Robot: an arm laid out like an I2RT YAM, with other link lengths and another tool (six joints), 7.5 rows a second.
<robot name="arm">
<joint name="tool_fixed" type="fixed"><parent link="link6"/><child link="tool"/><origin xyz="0.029 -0.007 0" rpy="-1.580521 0.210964 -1.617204"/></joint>
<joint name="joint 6" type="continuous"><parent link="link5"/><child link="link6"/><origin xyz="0.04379 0 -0.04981"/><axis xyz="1 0 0"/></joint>
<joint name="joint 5" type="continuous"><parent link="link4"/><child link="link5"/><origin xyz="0.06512 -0.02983 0.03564"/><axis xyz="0 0 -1"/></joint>
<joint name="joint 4" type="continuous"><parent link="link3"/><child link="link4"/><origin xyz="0.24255 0.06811 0.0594"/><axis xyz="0 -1 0"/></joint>
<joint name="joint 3" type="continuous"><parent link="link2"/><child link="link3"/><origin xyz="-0.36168 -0.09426 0"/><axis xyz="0 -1 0"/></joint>
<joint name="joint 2" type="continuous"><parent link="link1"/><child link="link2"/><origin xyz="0.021 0.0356 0.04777"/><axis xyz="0 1 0"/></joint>
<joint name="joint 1" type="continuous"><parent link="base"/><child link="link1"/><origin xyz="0 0 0.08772"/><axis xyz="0 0 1"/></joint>
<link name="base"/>
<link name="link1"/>
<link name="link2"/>
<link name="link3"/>
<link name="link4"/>
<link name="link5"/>
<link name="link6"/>
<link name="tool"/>
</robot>
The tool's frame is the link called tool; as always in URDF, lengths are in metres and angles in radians. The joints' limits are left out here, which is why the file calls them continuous.
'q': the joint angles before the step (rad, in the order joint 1, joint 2, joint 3, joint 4, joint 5, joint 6). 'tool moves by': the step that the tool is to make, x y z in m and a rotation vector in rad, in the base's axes. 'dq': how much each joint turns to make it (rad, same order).
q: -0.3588, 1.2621, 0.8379, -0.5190, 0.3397, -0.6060
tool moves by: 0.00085, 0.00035, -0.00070, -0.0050, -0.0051, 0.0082
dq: 0.0023, -0.0008, -0.0057, 0.0138, -0.0011, -0.0068
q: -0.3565, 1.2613, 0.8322, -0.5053, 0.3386, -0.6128
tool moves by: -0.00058, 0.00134, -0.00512, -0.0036, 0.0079, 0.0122
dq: 0.0046, 0.0001, -0.0202, 0.0176, 0.0004, -0.0103
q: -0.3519, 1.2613, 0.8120, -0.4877, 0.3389, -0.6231
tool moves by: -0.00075, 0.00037, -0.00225, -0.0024, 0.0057, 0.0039
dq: 0.0008, -0.0003, -0.0088, 0.0057, 0.0015, -0.0053
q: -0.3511, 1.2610, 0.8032, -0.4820, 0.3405, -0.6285
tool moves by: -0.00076, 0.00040, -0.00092, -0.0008, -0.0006, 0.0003
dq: 0.0007, -0.0023, -0.0054, 0.0039, 0.0007, 0.0000
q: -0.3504, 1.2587, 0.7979, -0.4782, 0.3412, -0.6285
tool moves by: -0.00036, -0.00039, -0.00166, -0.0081, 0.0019, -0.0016
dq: 0.0000, 0.0004, -0.0081, 0.0107, 0.0076, -0.0038
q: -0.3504, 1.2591, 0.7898, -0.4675, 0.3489, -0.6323
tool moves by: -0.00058, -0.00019, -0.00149, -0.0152, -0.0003, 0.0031
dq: 0.0012, -0.0027, -0.0114, 0.0179, 0.0102, -0.0107
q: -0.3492, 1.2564, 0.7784, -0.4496, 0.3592, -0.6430
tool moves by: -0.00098, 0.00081, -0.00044, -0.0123, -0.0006, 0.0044
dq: 0.0045, -0.0057, -0.0080, 0.0096, 0.0091, -0.0072
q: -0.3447, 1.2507, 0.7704, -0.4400, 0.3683, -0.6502
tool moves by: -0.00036, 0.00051, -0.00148, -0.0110, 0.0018, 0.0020
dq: 0.0046, -0.0016, -0.0092, 0.0114, 0.0103, -0.0049
